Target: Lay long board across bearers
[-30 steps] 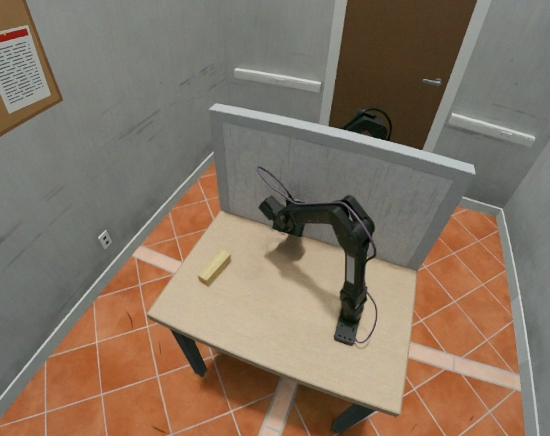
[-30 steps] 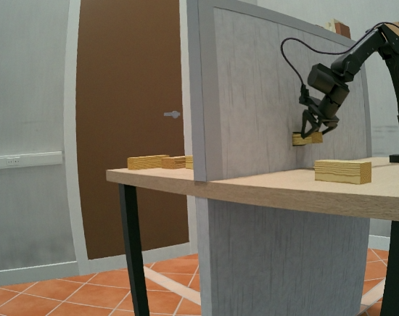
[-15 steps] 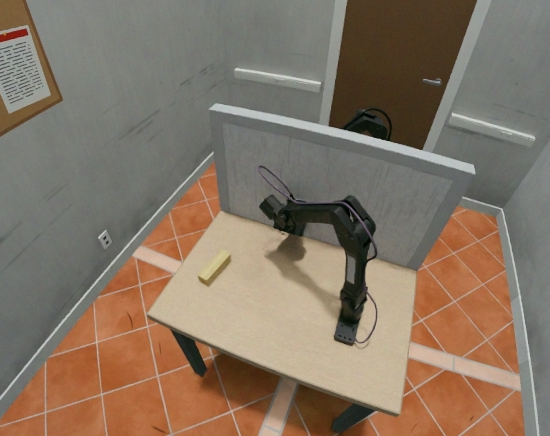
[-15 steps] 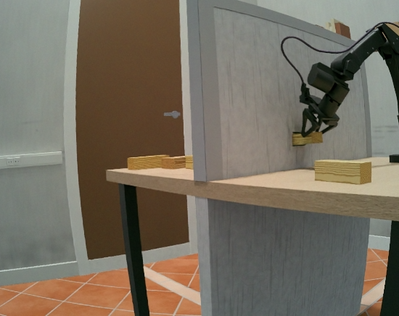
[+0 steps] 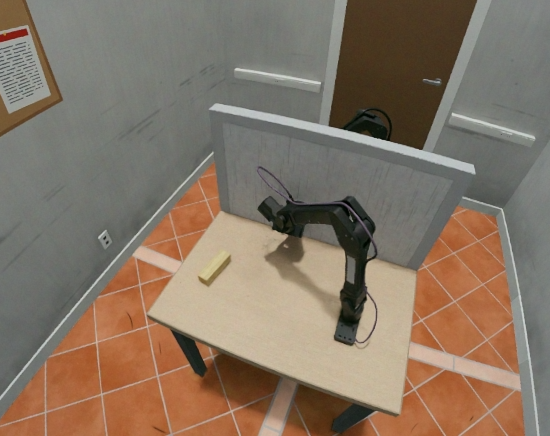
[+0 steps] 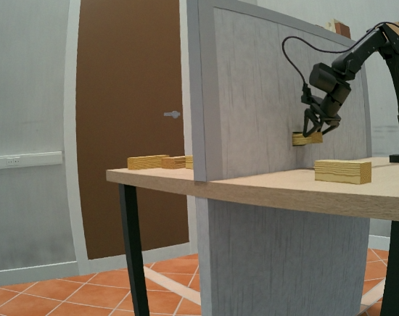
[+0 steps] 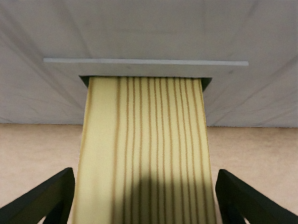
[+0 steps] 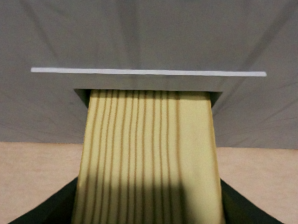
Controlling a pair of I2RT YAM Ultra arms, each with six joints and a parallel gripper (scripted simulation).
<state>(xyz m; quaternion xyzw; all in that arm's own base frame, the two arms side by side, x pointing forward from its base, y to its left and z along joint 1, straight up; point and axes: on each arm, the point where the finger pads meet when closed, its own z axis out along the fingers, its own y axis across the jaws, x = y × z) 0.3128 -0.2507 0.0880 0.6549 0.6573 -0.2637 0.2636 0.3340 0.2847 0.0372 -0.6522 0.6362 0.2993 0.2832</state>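
My right hand is 10 mm to the right of the long board. From my right hand the other things lie so: wooden offcut (410 mm to the left, 200 mm ahead, 60 mm below).
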